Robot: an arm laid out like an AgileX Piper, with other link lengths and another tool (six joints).
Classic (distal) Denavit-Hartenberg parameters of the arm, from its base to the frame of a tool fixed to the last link. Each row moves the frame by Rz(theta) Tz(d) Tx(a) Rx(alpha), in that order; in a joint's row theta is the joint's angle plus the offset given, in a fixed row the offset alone. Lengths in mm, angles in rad.
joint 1: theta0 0, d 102.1, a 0, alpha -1.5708
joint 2: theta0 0.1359, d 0, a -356.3, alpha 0
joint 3: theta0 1.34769, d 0, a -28.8, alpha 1.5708
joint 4: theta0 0, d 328.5, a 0, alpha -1.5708
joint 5: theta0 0, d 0, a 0, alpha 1.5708
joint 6: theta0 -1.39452, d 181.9, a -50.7, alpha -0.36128
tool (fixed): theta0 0, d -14.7, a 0, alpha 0
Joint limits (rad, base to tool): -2.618..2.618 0..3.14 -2.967..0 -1.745..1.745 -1.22..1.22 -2.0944..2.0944
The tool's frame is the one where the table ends.
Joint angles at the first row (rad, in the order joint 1, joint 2, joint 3, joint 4, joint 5, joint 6):
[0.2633 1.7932 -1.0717 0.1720 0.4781 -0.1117]
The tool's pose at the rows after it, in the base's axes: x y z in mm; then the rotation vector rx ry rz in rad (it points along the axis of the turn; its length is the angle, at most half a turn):
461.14 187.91 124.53 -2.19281 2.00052 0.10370
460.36 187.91 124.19 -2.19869 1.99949 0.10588
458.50 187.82 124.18 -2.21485 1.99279 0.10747
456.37 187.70 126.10 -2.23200 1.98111 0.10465
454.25 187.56 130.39 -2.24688 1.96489 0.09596
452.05 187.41 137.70 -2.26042 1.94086 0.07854
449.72 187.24 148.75 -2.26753 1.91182 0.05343
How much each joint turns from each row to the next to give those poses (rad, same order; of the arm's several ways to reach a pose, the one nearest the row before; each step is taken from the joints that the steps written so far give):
[0.0003 0.0000 0.0018 -0.0014 -0.0018 0.0047]
[0.0001 -0.0002 0.0001 -0.0001 0.0040 -0.0030]
[0.0000 -0.0018 0.0000 0.0000 0.0089 -0.0108]
[0.0000 -0.0060 0.0000 0.0000 0.0092 -0.0136]
[0.0000 -0.0106 0.0000 0.0000 0.0078 -0.0145]
[0.0000 -0.0166 0.0000 0.0006 0.0056 -0.0185]
[0.0000 -0.0241 0.0000 0.0016 0.0037 -0.0187]

